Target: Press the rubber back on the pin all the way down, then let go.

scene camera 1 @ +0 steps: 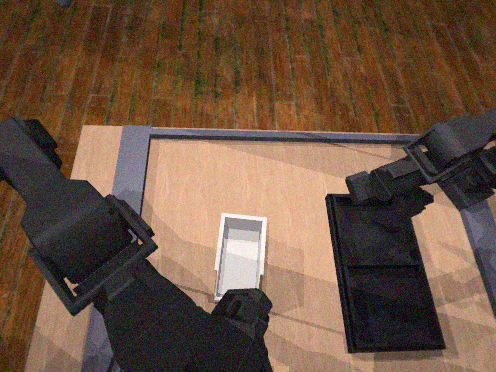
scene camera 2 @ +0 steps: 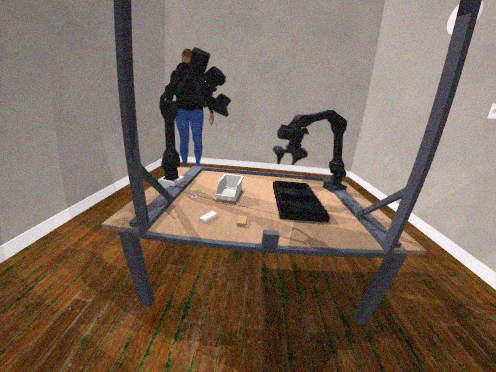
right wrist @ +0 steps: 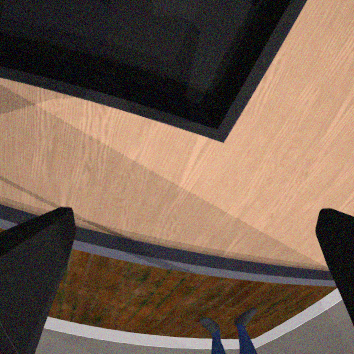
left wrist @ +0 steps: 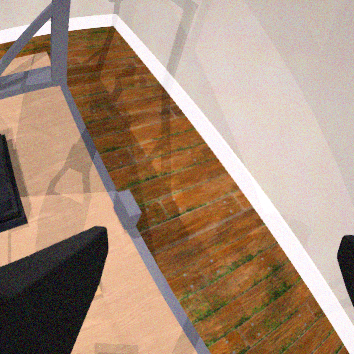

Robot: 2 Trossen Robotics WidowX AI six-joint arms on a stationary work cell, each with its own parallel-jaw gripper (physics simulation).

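Frame: origin at the left arm's base, x ahead, y left, z up, level; centimetres.
Where they show: left gripper, fingertip midpoint: (scene camera 2: 217,111) (left wrist: 229,245); right gripper, fingertip midpoint: (scene camera 2: 285,164) (right wrist: 200,222); left arm's base at its link origin: (scene camera 2: 171,178); right arm's base at its link origin: (scene camera 1: 469,184) (scene camera 2: 335,184).
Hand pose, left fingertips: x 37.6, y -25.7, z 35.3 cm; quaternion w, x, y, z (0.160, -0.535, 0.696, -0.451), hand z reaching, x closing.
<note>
Each offset is from my left fingertips to the top centre of the thing. "*": to the spot under its first point.
A tiny pale object @(dz -38.5, dx -19.1, dy +17.9 cm) (scene camera 2: 194,196), which may be the pin, lies on the table left of the white bin in scene camera 2. It is too small to tell its rubber back or how far that is pressed on. It does not show in the wrist views. My left gripper (left wrist: 229,245) is open and empty, high above the table and tilted toward the table edge, floor and wall. My right gripper (right wrist: 200,222) (scene camera 2: 286,160) is open and empty, above the table near the far end of the black tray, well away from the pale object.
A white open bin @(* dz -39.0, dx -4.1, dy +28.2 cm) (scene camera 1: 240,260) (scene camera 2: 229,189) stands on the table. A black two-part tray @(dz -35.8, dx +28.9, dy +33.6 cm) (scene camera 1: 345,295) (scene camera 2: 303,218) lies to its right. A white block @(dz -38.1, dx -4.3, dy +3.0 cm) (scene camera 2: 208,217) and a small tan block @(dz -38.1, dx +8.8, dy +5.1 cm) (scene camera 2: 242,220) lie nearer the front edge. Frame posts rise at the table's front corners.
</note>
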